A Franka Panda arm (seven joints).
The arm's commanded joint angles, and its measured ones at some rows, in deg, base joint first. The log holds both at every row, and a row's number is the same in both.
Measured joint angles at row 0:
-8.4, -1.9, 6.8, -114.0, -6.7, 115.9, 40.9
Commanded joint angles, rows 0 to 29:
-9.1, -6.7, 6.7, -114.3, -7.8, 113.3, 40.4
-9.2, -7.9, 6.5, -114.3, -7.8, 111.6, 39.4
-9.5, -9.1, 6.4, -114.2, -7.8, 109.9, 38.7
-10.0, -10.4, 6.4, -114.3, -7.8, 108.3, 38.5
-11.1, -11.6, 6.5, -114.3, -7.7, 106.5, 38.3
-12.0, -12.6, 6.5, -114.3, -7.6, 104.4, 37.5
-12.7, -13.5, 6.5, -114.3, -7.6, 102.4, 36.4
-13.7, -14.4, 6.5, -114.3, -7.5, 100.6, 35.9
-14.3, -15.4, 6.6, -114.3, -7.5, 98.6, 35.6
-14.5, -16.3, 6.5, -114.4, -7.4, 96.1, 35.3
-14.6, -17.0, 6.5, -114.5, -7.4, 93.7, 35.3
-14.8, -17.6, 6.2, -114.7, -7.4, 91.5, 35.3
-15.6, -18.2, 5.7, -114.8, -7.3, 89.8, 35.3
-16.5, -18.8, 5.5, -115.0, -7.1, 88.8, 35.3
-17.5, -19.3, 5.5, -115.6, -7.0, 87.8, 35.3
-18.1, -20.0, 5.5, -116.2, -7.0, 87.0, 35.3
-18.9, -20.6, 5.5, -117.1, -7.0, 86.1, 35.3
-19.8, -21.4, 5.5, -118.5, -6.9, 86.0, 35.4
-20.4, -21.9, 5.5, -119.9, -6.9, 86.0, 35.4
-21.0, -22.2, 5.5, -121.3, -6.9, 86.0, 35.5
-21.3, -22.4, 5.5, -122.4, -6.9, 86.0, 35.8
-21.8, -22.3, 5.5, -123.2, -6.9, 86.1, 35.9
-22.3, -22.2, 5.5, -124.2, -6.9, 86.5, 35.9
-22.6, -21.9, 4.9, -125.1, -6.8, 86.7, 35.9
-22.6, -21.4, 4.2, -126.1, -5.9, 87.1, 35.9
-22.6, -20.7, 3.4, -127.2, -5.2, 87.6, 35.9
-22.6, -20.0, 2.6, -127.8, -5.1, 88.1, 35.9
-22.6, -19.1, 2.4, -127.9, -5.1, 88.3, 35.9
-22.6, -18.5, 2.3, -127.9, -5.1, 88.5, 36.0
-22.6, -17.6, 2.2, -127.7, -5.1, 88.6, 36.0
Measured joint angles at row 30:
-22.2, -19.7, 2.4, -127.6, -6.0, 87.4, 35.8
